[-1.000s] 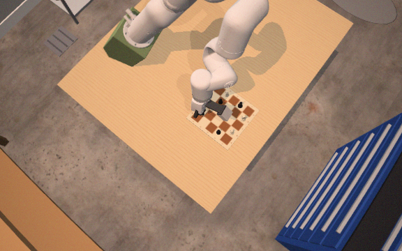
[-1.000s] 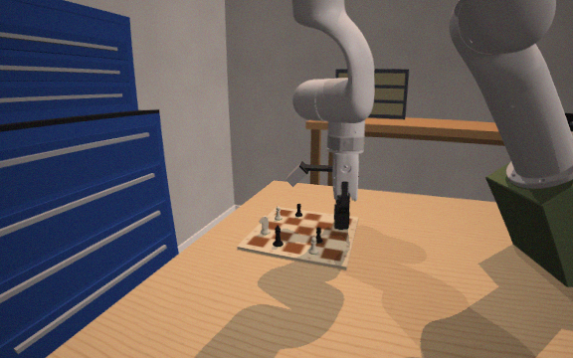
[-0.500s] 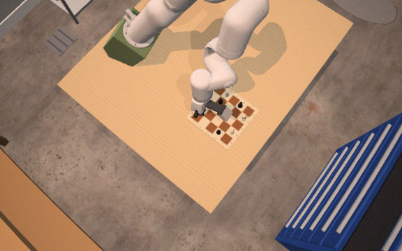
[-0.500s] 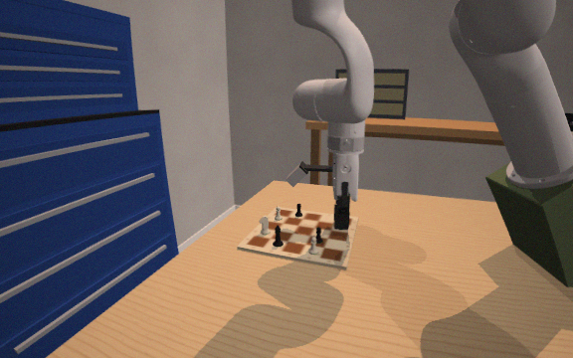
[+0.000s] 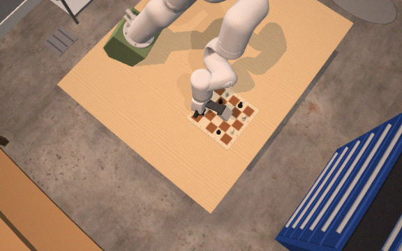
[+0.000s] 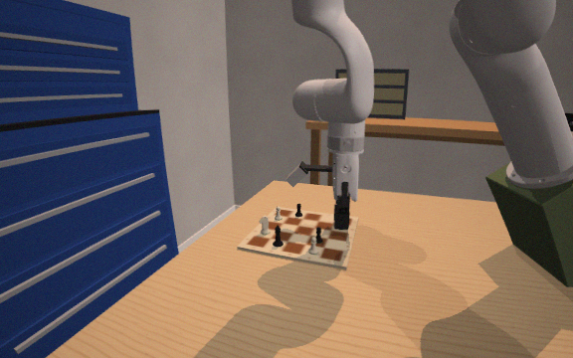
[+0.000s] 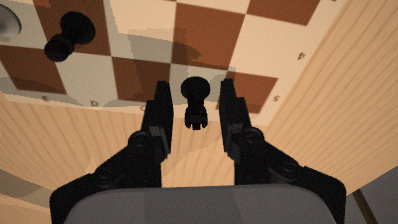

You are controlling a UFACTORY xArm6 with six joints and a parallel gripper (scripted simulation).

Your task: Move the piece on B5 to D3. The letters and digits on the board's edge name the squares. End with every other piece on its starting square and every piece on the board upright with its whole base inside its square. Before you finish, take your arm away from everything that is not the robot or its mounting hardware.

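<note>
The black pawn is 10 mm below my hand. Round my hand: chessboard 70 mm ahead, 40 mm to the left, 30 mm below.
</note>
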